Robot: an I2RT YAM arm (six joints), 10 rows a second.
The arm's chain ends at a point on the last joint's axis. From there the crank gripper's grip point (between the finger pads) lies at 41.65 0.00 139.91 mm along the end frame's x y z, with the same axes.
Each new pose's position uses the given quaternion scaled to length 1; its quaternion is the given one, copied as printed.
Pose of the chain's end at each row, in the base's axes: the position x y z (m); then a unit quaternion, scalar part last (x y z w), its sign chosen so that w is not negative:
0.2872 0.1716 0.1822 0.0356 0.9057 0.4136 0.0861
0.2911 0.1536 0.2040 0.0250 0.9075 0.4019 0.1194
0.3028 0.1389 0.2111 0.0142 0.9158 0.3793 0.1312
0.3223 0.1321 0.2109 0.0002 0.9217 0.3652 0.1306
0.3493 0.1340 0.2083 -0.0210 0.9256 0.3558 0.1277
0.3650 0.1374 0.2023 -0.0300 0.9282 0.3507 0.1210
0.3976 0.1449 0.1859 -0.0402 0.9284 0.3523 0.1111
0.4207 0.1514 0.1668 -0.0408 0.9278 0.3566 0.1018
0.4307 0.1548 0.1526 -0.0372 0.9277 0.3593 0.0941
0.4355 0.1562 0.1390 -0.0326 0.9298 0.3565 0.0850
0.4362 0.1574 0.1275 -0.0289 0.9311 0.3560 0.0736
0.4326 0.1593 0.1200 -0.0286 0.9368 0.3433 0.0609
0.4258 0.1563 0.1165 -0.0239 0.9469 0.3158 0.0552
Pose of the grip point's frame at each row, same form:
0.2722 0.2812 0.0870 0.0356 0.9057 0.4136 0.0861
0.2838 0.2607 0.1051 0.0250 0.9075 0.4019 0.1194
0.2977 0.2408 0.1067 0.0142 0.9158 0.3793 0.1312
0.3158 0.2303 0.1031 0.0002 0.9217 0.3652 0.1306
0.3400 0.2291 0.0979 -0.0210 0.9256 0.3558 0.1277
0.3531 0.2307 0.0907 -0.0300 0.9282 0.3507 0.1210
0.3820 0.2378 0.0744 -0.0402 0.9284 0.3523 0.1111
0.4024 0.2450 0.0563 -0.0408 0.9278 0.3566 0.1018
0.4106 0.2490 0.0429 -0.0372 0.9277 0.3593 0.0941
0.4134 0.2497 0.0291 -0.0326 0.9298 0.3565 0.0850
0.4114 0.2507 0.0180 -0.0289 0.9311 0.3560 0.0736
0.4045 0.2493 0.0085 -0.0286 0.9368 0.3433 0.0609
0.3970 0.2399 0.0004 -0.0239 0.9469 0.3158 0.0552

